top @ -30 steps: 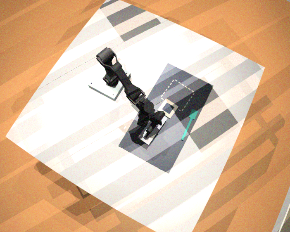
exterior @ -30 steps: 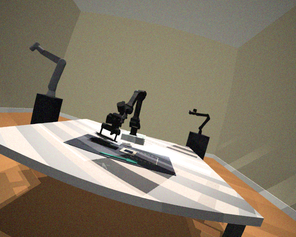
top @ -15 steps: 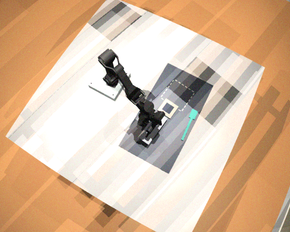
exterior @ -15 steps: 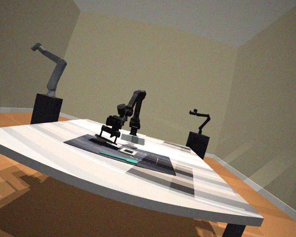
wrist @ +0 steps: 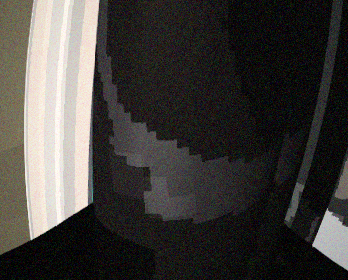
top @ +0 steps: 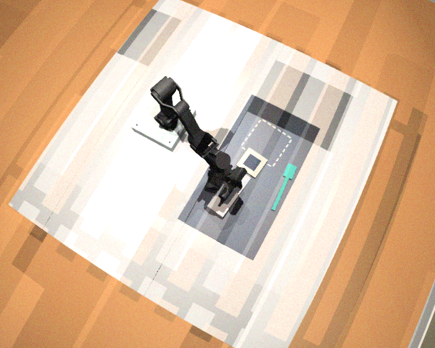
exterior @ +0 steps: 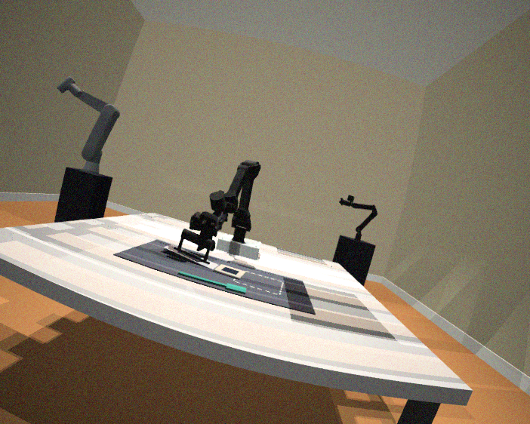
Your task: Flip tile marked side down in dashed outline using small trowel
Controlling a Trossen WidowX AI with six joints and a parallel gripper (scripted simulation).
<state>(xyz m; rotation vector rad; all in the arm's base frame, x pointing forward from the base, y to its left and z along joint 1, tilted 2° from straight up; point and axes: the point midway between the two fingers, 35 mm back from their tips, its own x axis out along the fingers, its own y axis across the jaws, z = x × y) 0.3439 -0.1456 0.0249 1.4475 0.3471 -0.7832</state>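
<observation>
My gripper tip is 100 mm to the right of the dark mat, 80 mm above it and 30 mm short of it. Also, from my gripper tip: black-handled tool 20 mm behind, 10 mm to the left, 10 mm below; then cream tile 130 mm to the left, 50 mm below, 10 mm ahead; then teal trowel 170 mm ahead, 100 mm to the left, 50 mm below.
</observation>
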